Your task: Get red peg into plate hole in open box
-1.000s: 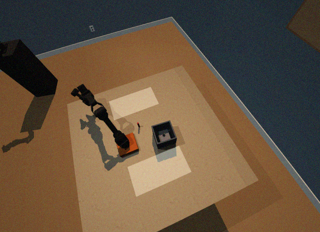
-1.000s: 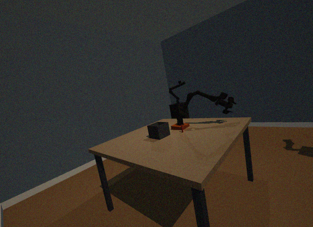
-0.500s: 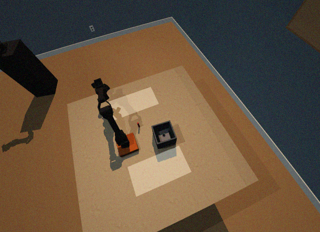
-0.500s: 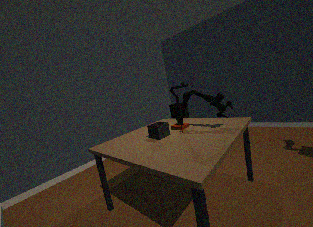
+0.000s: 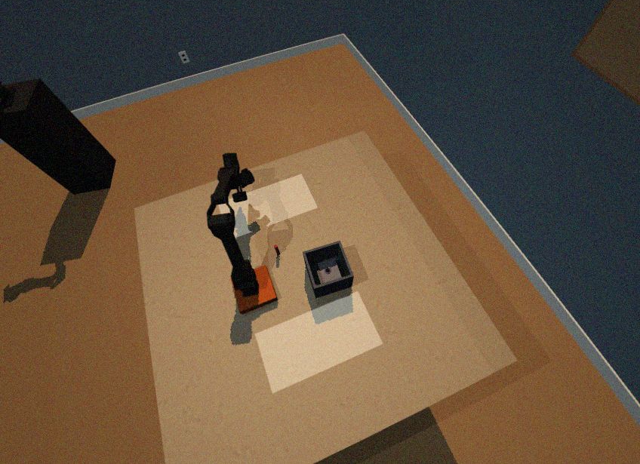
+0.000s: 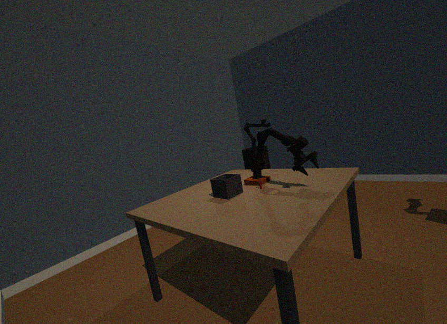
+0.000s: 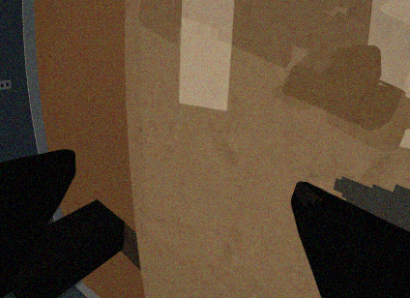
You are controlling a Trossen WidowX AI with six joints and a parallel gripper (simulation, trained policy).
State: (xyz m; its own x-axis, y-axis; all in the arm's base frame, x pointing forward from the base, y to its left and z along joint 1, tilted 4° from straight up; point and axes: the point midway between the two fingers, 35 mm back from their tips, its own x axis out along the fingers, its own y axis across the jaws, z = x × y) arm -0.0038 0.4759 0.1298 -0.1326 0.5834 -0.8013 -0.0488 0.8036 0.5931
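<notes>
Now: gripper tip 14 cm short of the red peg, 35 cm to the left of it and 7 cm above it. From my gripper tip the other things lie so: plate: 34 cm ahead, 49 cm to the right, 6 cm below.
</notes>
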